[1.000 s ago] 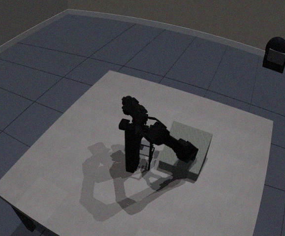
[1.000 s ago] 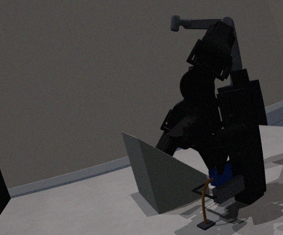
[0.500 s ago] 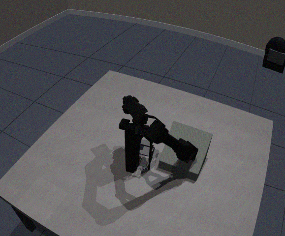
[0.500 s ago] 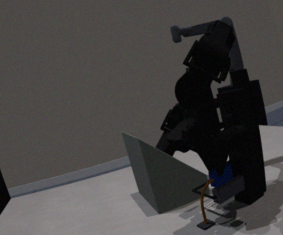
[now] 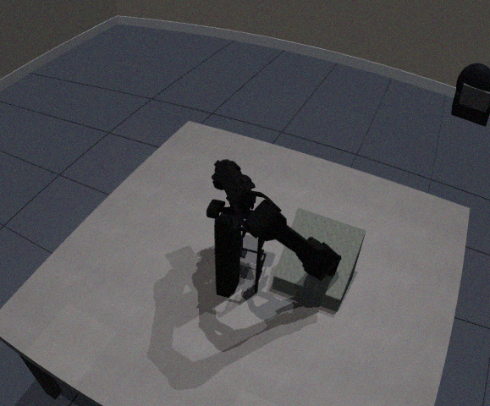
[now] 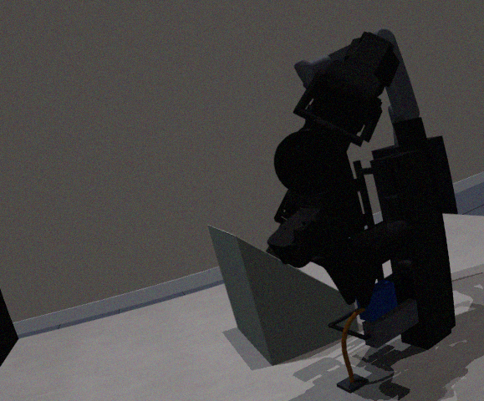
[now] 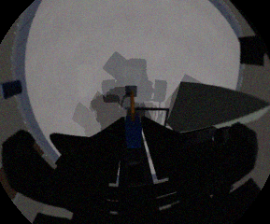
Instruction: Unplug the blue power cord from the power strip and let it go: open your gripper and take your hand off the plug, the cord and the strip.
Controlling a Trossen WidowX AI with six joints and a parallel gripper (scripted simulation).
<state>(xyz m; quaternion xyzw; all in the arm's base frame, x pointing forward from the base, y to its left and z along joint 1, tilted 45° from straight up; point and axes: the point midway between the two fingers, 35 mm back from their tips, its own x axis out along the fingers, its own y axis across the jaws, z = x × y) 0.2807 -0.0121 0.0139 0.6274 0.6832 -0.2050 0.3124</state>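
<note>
Now: gripper tip 5 cm to the right of the blue plug and 1 cm past it. From my gripper tip the other things lie so: dark foot: 10 cm below, 3 cm to the right.
</note>
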